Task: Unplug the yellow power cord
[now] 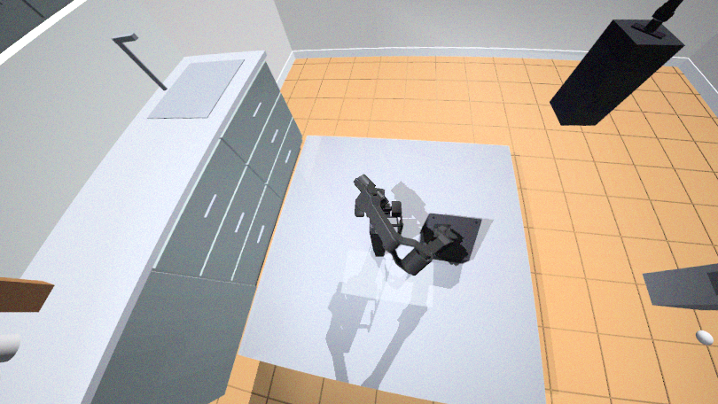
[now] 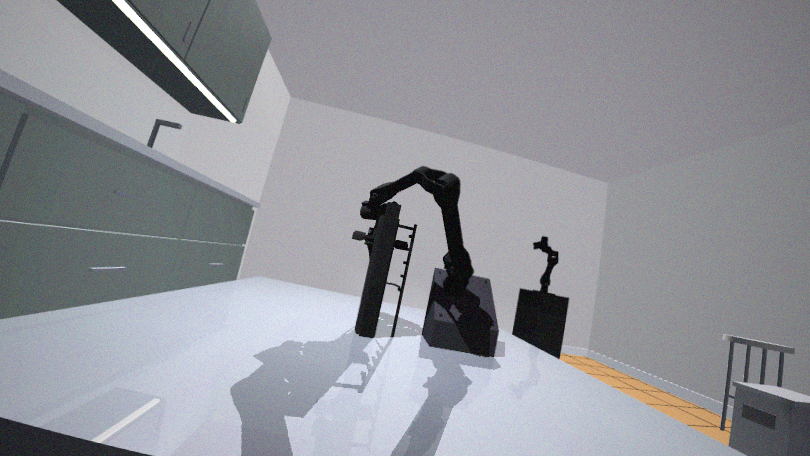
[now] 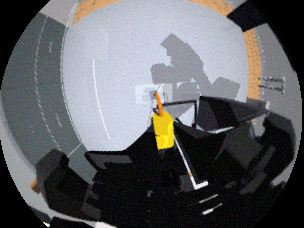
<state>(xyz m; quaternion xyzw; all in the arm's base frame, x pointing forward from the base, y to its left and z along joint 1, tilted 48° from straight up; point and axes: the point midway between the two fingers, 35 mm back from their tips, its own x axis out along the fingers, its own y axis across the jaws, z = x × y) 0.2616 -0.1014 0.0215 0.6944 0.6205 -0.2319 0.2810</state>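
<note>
Right now my gripper tip is 3 cm to the right of the yellow plug.
</note>
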